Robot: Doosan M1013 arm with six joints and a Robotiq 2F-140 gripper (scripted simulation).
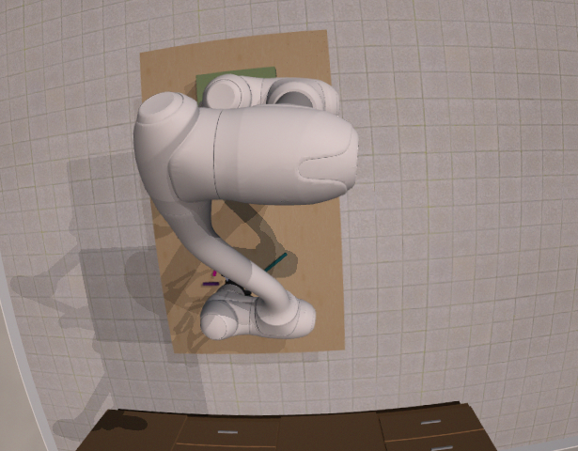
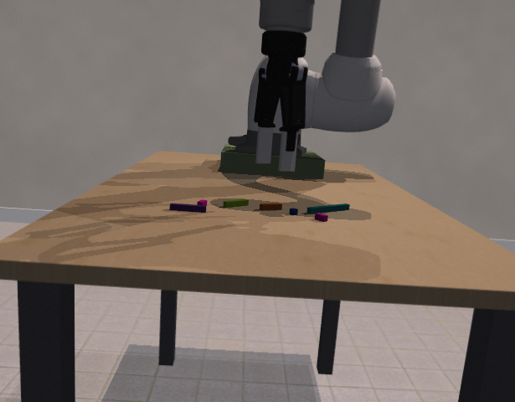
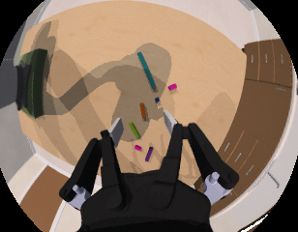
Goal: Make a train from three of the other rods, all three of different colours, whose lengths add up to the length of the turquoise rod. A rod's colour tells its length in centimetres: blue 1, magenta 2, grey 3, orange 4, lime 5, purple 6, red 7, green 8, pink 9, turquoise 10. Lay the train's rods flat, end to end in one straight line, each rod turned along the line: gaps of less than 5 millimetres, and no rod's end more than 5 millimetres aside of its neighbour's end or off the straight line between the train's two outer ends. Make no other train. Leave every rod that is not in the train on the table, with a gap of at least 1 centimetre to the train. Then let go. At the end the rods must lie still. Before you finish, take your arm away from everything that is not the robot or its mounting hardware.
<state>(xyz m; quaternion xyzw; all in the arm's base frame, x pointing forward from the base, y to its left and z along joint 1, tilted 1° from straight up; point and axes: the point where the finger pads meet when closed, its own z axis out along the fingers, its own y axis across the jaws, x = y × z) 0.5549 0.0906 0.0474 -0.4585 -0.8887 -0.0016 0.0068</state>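
Right now the orange rod is 100 mm below my hand. From my hand the other things lie so: blue rod 20 mm ahead, 40 mm to the left, 100 mm below; then lime rod 60 mm to the right, 100 mm below; then turquoise rod 40 mm behind, 100 mm to the left, 100 mm below.
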